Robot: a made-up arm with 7 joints.
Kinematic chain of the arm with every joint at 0, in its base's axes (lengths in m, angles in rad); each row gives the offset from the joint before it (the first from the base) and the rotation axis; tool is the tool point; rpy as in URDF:
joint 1: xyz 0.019 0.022 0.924 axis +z
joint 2: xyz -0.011 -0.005 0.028 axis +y
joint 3: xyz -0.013 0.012 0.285 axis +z
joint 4: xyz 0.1 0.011 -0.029 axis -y
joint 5: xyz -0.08 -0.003 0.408 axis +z
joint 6: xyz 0 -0.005 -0.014 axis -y
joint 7: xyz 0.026 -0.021 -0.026 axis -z
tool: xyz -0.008 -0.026 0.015 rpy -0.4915 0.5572 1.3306
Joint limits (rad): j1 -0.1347..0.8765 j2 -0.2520..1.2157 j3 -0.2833..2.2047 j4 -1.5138..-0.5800 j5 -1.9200..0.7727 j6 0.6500..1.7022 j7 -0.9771..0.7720
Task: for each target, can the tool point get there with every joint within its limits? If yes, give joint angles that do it. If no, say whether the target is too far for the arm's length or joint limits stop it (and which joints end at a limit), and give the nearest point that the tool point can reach.
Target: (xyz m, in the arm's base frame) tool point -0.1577 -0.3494 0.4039
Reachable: no: joint limits stop it (at a limit: joint 1, joint 2, joint 3, joint 4, joint 6) | nearest point 0.4301 -0.1842 0.6148 | short by 0.646 m
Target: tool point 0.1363 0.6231 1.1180
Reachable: yes | joints 0.5477 1.0055 1.4199 -1.1807 0.4053 0.9089 0.0172
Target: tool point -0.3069 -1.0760 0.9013
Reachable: no: too far | nearest point -0.5380 -0.0452 1.2601 | short by 1.116 m
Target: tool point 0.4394 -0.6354 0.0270
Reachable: no: too far | nearest point 0.4623 -0.2097 0.6056 | short by 0.719 m
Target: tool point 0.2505 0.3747 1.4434
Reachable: yes | joints 0.4312 0.0737 0.6589 -1.0581 -0.2395 0.9838 0.4562
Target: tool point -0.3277 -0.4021 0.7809
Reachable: no: joint limits stop it (at a limit: joint 1, joint 2, joint 3, joint 4, joint 5, joint 6, joint 7) | nearest point -0.5516 -0.0132 1.1607 | short by 0.588 m
